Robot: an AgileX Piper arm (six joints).
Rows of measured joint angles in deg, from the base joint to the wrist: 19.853 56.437 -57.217 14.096 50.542 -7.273; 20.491 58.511 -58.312 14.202 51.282 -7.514; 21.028 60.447 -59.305 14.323 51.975 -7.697; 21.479 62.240 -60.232 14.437 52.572 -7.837; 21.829 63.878 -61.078 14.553 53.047 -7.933; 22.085 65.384 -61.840 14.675 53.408 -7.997; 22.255 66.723 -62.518 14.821 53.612 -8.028; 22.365 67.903 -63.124 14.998 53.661 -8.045; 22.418 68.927 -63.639 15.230 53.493 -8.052
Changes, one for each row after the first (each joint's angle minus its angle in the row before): 0.638 2.074 -1.095 0.106 0.740 -0.241; 0.537 1.936 -0.993 0.121 0.693 -0.183; 0.451 1.793 -0.927 0.114 0.597 -0.140; 0.350 1.638 -0.846 0.116 0.475 -0.096; 0.256 1.506 -0.762 0.122 0.361 -0.064; 0.170 1.339 -0.678 0.146 0.204 -0.031; 0.110 1.180 -0.606 0.177 0.049 -0.017; 0.053 1.024 -0.515 0.232 -0.168 -0.007
